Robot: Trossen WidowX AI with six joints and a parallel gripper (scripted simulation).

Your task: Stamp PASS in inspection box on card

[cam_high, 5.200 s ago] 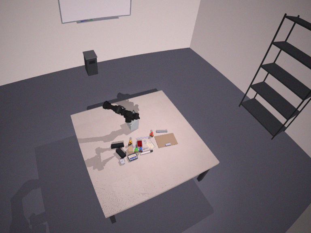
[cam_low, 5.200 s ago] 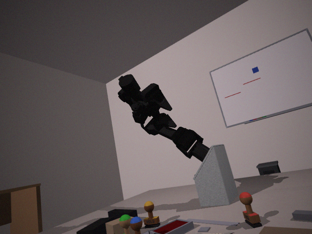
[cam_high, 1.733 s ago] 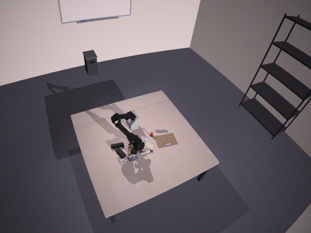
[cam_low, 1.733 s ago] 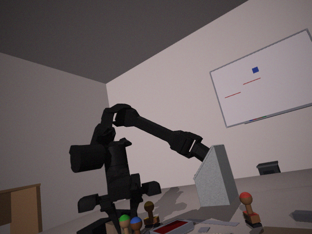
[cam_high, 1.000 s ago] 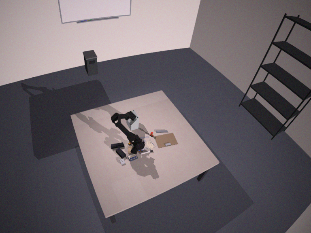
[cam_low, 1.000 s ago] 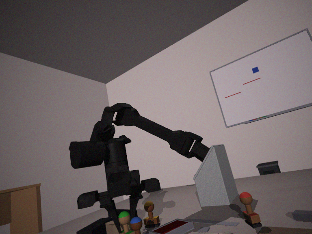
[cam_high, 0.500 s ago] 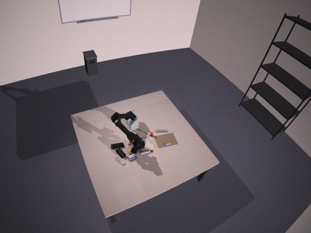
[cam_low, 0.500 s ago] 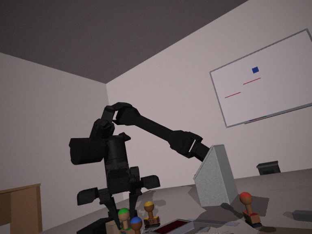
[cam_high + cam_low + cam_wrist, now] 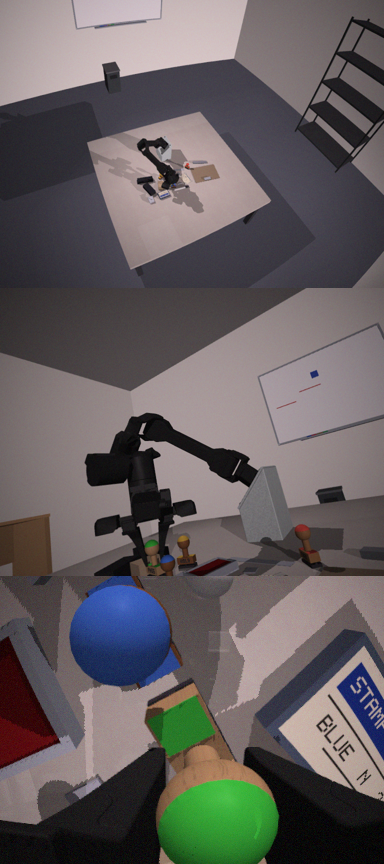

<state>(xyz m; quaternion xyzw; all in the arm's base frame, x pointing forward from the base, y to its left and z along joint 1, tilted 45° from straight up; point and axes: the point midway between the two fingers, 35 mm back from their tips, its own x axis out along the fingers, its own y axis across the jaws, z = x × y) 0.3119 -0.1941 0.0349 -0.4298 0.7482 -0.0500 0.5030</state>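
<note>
My gripper tip is 20 mm short of the blue-knobbed stamp, 40 mm to the right of it and 30 mm above it. The rest, counted from my gripper tip: red ink pad (60 mm behind, 80 mm to the left, 40 mm below); then yellow-knobbed stamp (120 mm behind, 30 mm below); then marker (70 mm ahead, 110 mm to the left, 40 mm below).
</note>
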